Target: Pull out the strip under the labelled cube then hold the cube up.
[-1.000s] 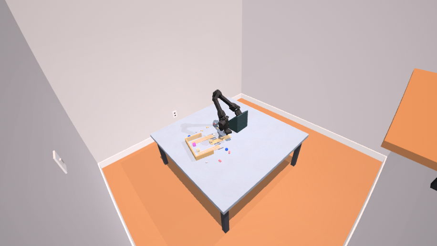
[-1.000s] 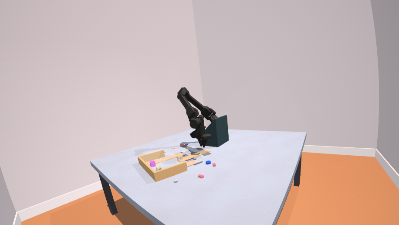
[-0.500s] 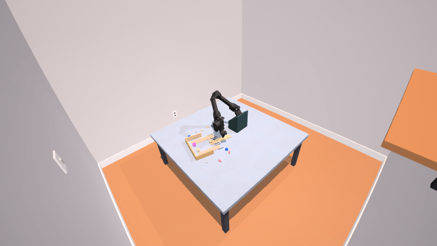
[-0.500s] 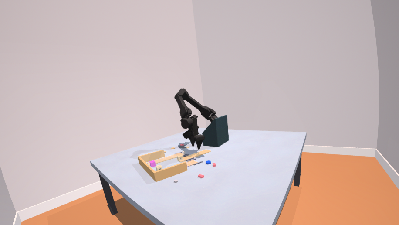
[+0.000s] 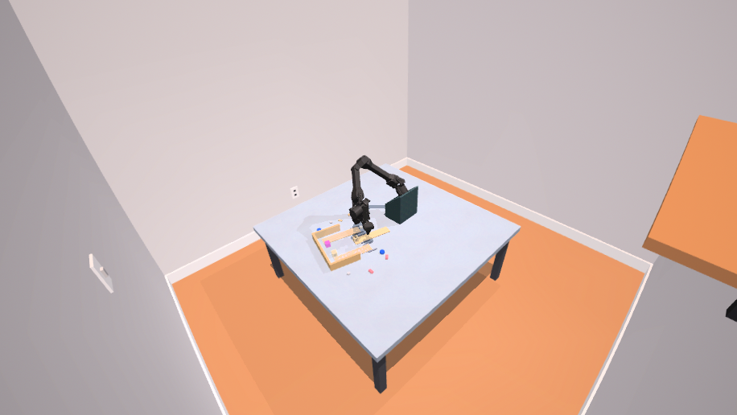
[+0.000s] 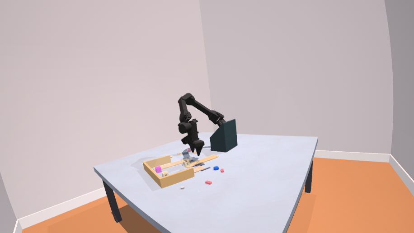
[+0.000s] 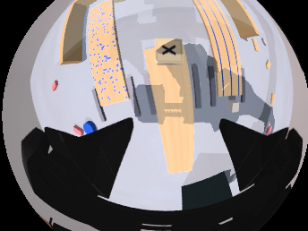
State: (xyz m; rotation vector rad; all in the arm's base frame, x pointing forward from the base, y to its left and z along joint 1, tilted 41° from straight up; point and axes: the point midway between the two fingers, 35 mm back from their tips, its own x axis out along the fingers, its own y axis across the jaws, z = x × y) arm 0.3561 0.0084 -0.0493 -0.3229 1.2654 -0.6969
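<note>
Now: the strip 60 mm below my gripper tip, 40 mm behind it and 10 mm to the left of it.
</note>
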